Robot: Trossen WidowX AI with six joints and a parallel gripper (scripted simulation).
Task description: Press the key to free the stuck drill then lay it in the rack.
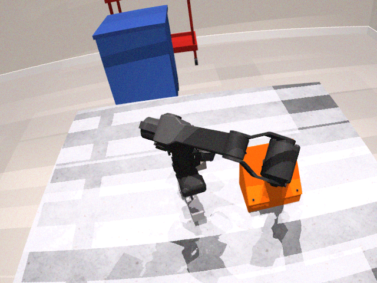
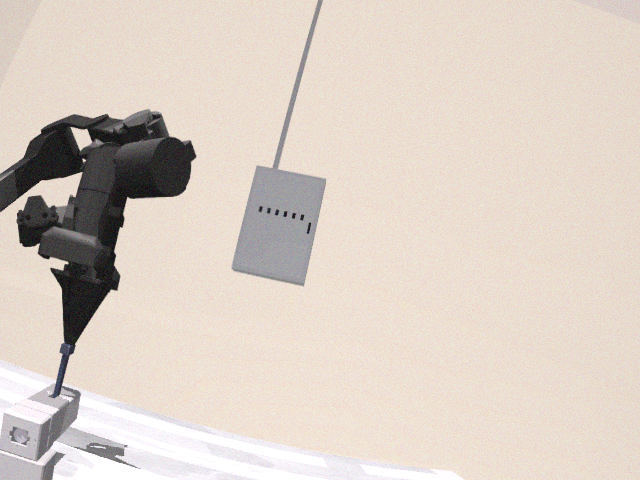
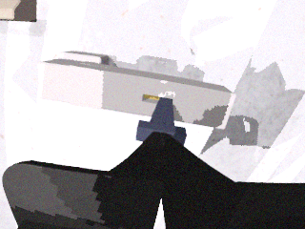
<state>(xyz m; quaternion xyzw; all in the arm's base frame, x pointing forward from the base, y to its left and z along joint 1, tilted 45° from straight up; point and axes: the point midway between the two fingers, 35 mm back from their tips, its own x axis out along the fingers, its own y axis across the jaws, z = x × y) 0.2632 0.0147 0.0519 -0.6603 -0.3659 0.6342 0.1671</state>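
My gripper tip is 30 mm above the small blue key. From my gripper tip the other things lie so: yellow drill 80 mm below, 50 mm to the right, 10 mm ahead; then housing block 90 mm below, 30 mm to the right.
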